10 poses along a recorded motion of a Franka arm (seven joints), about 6.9 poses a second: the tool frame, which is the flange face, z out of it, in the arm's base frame.
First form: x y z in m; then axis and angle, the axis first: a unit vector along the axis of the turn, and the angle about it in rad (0 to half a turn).
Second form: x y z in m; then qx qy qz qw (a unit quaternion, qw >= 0). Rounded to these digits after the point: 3 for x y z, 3 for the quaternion.
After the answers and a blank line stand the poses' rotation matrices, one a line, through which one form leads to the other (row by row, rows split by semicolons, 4 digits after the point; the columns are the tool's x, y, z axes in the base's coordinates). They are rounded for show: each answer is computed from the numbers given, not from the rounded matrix.
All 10 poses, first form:
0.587 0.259 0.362 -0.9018 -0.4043 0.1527 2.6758
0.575 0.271 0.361 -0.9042 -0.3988 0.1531 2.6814
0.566 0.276 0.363 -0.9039 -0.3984 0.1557 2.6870
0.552 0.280 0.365 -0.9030 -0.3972 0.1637 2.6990
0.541 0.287 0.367 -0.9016 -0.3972 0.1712 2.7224
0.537 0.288 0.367 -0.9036 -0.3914 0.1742 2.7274
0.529 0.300 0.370 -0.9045 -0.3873 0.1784 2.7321
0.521 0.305 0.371 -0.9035 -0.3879 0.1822 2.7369
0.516 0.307 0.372 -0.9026 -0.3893 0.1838 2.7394
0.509 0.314 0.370 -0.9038 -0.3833 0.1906 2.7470
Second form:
0.587 0.259 0.362 -0.877 -0.393 0.149 0.231
0.575 0.271 0.361 -0.880 -0.388 0.149 0.228
0.566 0.276 0.363 -0.881 -0.388 0.152 0.225
0.552 0.280 0.365 -0.881 -0.388 0.160 0.219
0.541 0.287 0.367 -0.882 -0.389 0.167 0.208
0.537 0.288 0.367 -0.884 -0.383 0.170 0.206
0.529 0.300 0.370 -0.886 -0.379 0.175 0.203
0.521 0.305 0.371 -0.885 -0.380 0.178 0.201
0.516 0.307 0.372 -0.884 -0.381 0.180 0.200
0.509 0.314 0.370 -0.886 -0.376 0.187 0.196

0.6464 0.6218 -0.4423; 0.7589 -0.5840 0.2881; -0.0792 -0.5219 -0.8493
0.6540 0.6156 -0.4396; 0.7516 -0.5944 0.2858; -0.0853 -0.5173 -0.8515
0.6527 0.6153 -0.4421; 0.7520 -0.5971 0.2791; -0.0922 -0.5147 -0.8524
0.6486 0.6127 -0.4515; 0.7529 -0.6033 0.2630; -0.1113 -0.5105 -0.8526
0.6420 0.6156 -0.4570; 0.7549 -0.6115 0.2369; -0.1337 -0.4971 -0.8573
0.6485 0.6073 -0.4590; 0.7475 -0.6220 0.2331; -0.1440 -0.4942 -0.8573
0.6514 0.6007 -0.4636; 0.7427 -0.6297 0.2276; -0.1552 -0.4926 -0.8563
0.6475 0.6009 -0.4687; 0.7444 -0.6304 0.2201; -0.1632 -0.4914 -0.8555
0.6441 0.6028 -0.4709; 0.7467 -0.6292 0.2159; -0.1662 -0.4907 -0.8553
0.6476 0.5929 -0.4786; 0.7394 -0.6406 0.2069; -0.1839 -0.4879 -0.8533

